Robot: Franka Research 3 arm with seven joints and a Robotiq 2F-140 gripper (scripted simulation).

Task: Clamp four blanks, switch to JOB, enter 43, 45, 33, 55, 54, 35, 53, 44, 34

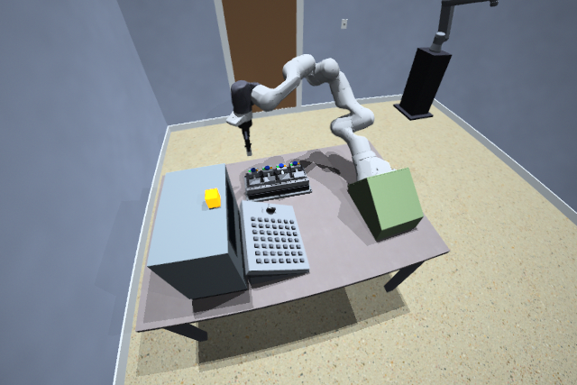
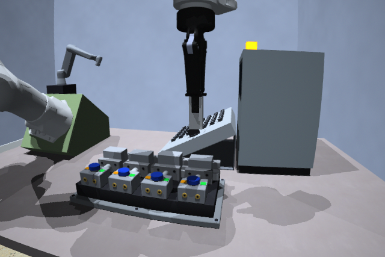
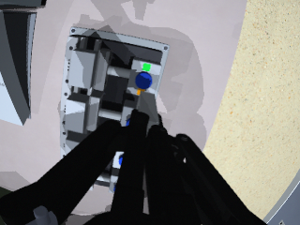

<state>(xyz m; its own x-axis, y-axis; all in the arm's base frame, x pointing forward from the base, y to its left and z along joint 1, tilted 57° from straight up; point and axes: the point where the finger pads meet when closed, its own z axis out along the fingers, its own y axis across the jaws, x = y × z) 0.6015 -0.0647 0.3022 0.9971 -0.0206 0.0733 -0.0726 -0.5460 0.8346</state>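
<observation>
Now: hand 40 mm past the selector knob, 320 mm to the right of it and 120 mm above it. From my hand the other things lie so: keypad (20 mm behind, 430 mm to the left, 170 mm below); key (70 mm behind, 450 mm to the left, 150 mm below).
</observation>
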